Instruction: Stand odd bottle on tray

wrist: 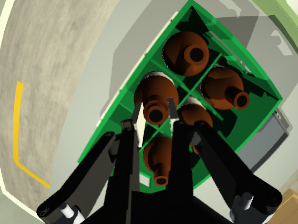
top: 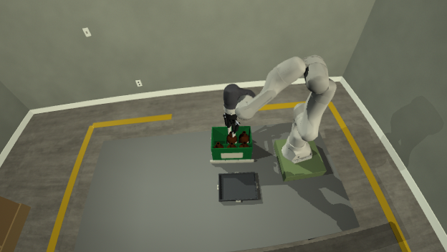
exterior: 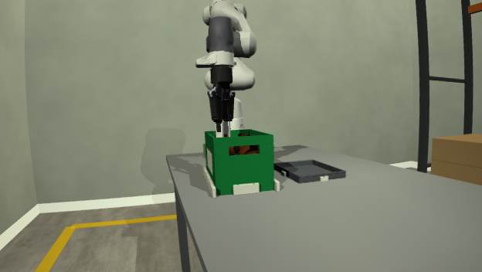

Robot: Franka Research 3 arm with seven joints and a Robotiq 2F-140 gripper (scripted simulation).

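Right now my hand is 10 cm above the green crate and 4 cm to the right of it. Also, from my hand: dark grey tray: 33 cm to the left, 17 cm below, 1 cm behind.
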